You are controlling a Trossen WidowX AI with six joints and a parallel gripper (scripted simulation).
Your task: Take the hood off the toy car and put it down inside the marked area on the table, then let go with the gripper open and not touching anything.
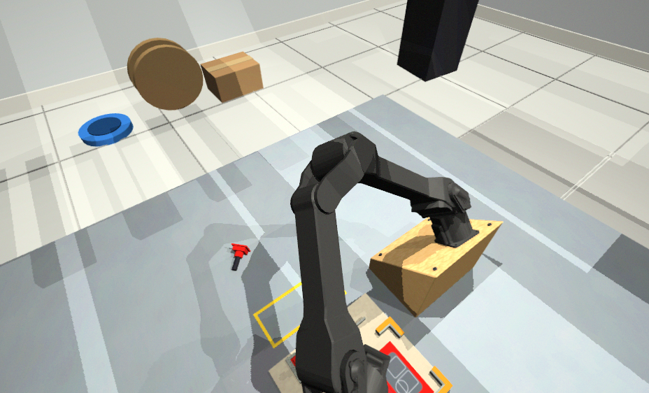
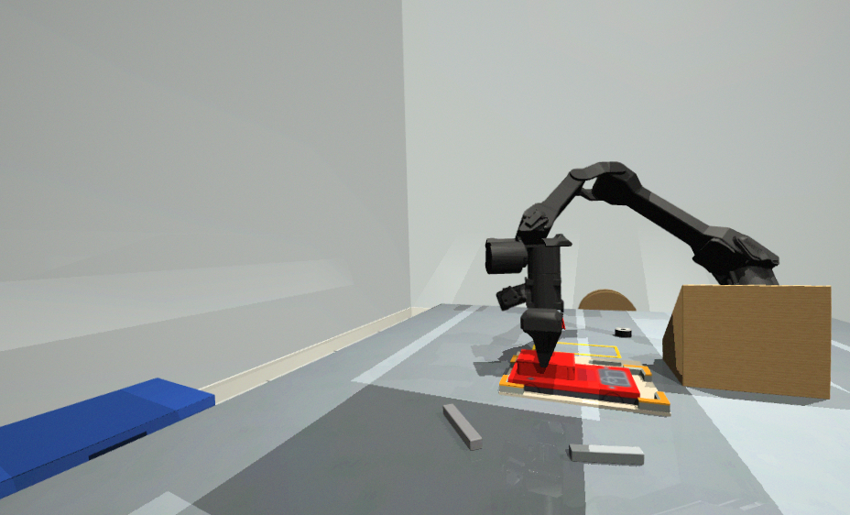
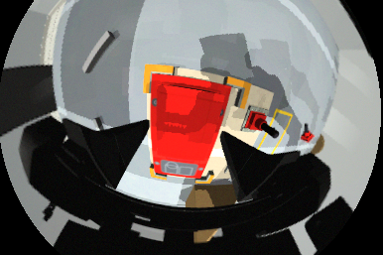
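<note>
Right now the hood is 10 mm below my gripper tip.
</note>
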